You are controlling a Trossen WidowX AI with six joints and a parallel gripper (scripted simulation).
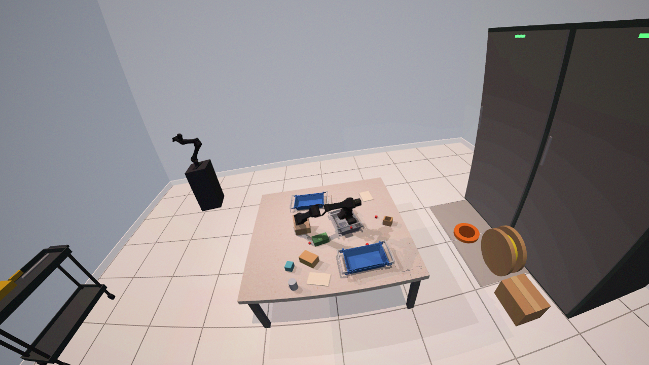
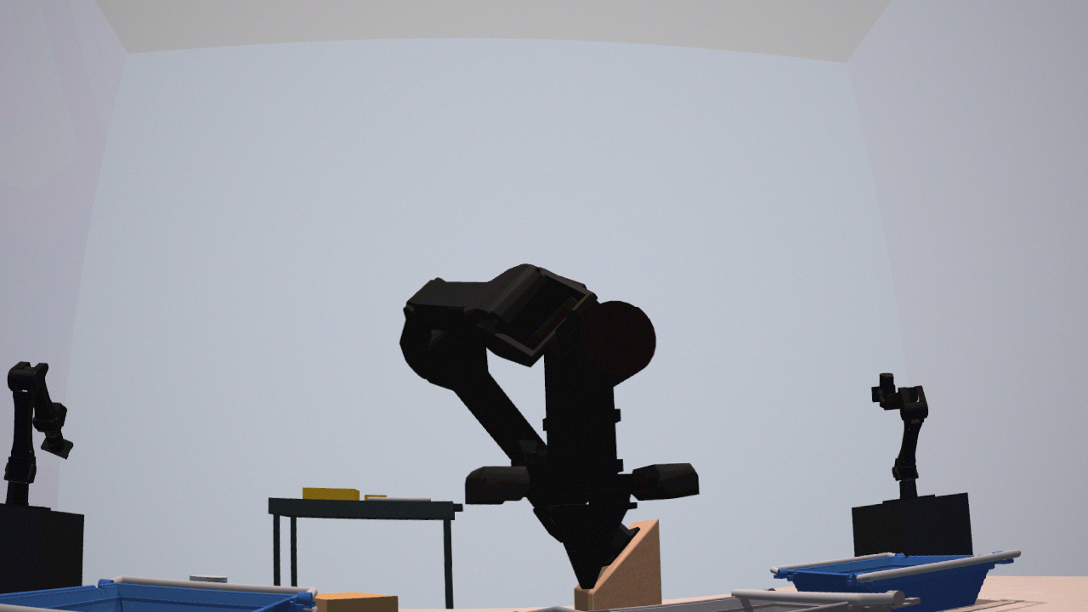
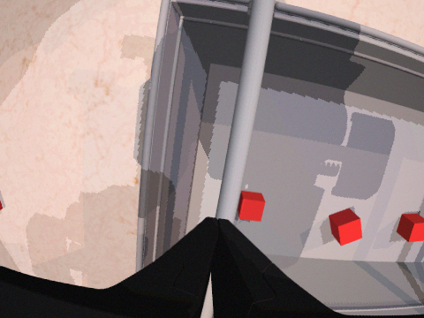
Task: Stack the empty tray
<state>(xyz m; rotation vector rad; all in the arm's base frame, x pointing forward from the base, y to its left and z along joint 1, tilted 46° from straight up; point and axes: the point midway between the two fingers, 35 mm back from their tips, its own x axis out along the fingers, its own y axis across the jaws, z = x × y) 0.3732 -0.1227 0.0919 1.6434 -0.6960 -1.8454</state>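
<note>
Now: the tray 49 cm to the left of my gripper tip, 25 cm behind it and 4 cm below it. From my gripper tip the other things lie so: teal cube 51 cm behind, 23 cm to the right, 7 cm below; grey cylinder 50 cm behind, 40 cm to the right, 5 cm below; green block 25 cm behind, 7 cm below, 3 cm to the right.
</note>
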